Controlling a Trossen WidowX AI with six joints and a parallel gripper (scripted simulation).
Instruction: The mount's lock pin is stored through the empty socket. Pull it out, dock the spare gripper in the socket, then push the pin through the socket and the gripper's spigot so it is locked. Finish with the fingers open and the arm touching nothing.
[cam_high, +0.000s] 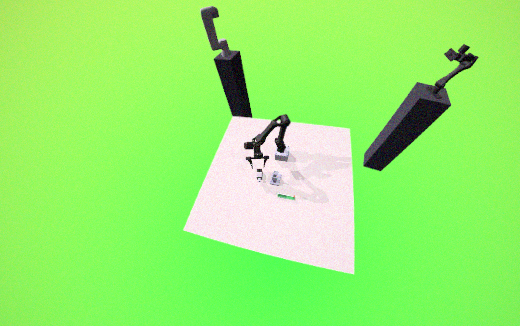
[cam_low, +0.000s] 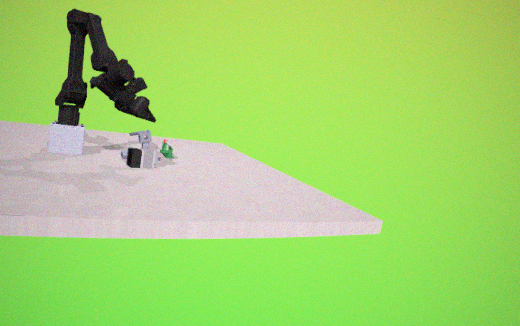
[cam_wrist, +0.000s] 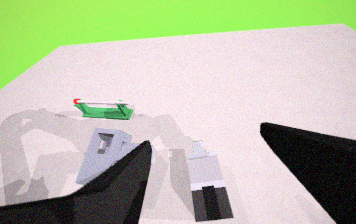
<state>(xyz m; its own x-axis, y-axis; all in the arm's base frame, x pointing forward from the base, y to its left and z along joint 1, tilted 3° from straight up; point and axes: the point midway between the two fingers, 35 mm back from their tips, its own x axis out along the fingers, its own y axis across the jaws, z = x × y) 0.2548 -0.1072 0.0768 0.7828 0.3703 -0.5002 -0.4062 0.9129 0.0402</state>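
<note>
Now: gripper tip 13 cm above the spare gripper. The rest, counted from my gripper tip: green rest: 27 cm to the left, 13 cm below, 9 cm ahead; then grey mount: 14 cm to the left, 11 cm below, 2 cm behind.
</note>
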